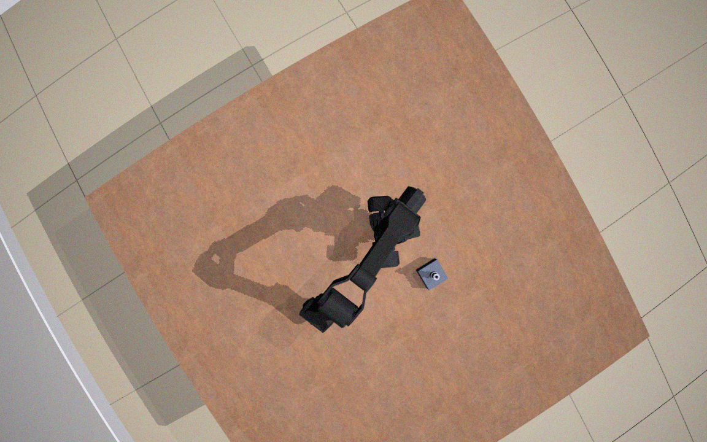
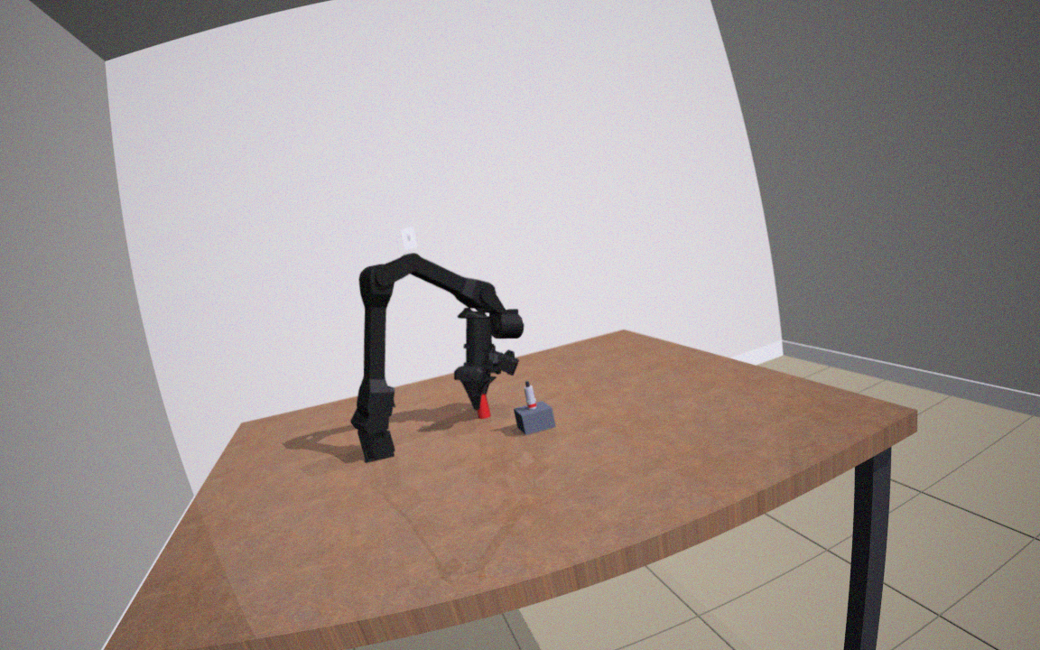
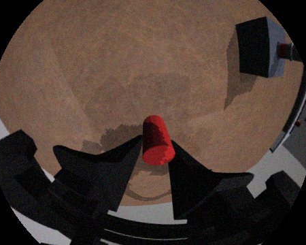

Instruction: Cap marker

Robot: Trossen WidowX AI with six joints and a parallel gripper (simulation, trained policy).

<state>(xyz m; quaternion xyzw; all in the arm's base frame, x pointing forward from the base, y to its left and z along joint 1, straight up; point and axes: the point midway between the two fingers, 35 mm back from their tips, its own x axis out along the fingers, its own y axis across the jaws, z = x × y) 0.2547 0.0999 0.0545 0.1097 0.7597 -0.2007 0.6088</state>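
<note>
Now: the grey holder block 17 cm to the right of my gripper tip and 8 cm ahead of it. Round my gripper tip: red cap: 1 cm ahead.
</note>
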